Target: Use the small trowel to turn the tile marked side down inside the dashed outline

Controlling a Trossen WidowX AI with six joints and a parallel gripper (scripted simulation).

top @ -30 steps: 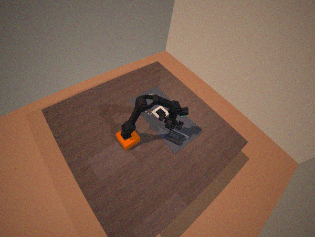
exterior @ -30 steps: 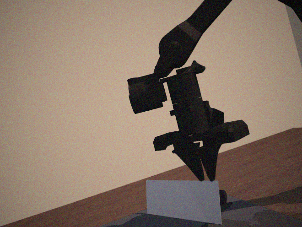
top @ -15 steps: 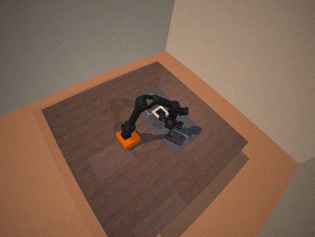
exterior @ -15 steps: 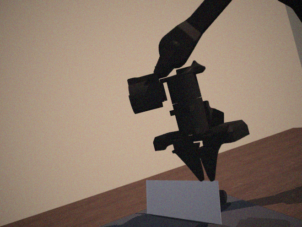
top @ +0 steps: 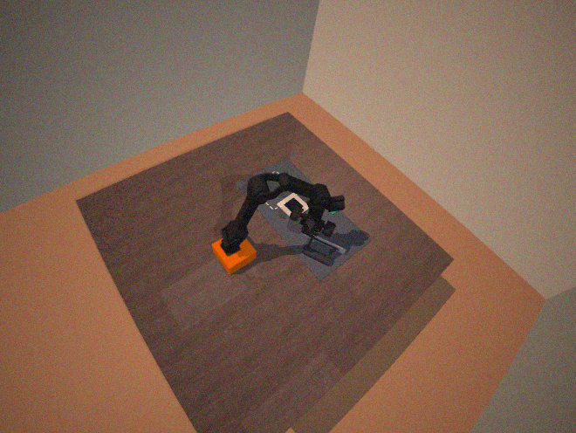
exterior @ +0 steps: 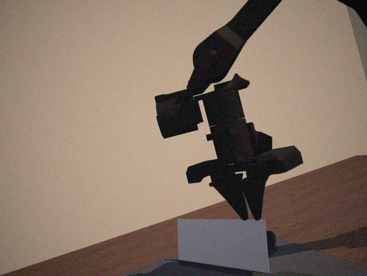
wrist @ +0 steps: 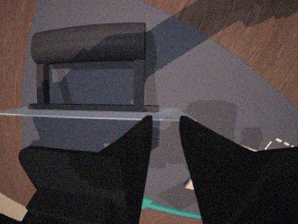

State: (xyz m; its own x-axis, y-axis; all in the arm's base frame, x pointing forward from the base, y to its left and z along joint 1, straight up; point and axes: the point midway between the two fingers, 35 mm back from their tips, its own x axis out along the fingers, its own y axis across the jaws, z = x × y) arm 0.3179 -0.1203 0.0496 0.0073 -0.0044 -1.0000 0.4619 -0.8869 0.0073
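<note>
Right now the trowel is 2 cm ahead of my gripper tip, 10 cm to the right of it and 5 cm below it. The rest, counted from my gripper tip: slim teal tool (22 cm ahead, 12 cm to the left, 7 cm below); grey mat (8 cm ahead, 14 cm to the left, 9 cm below); cream tile (7 cm ahead, 18 cm to the left, 7 cm below).
</note>
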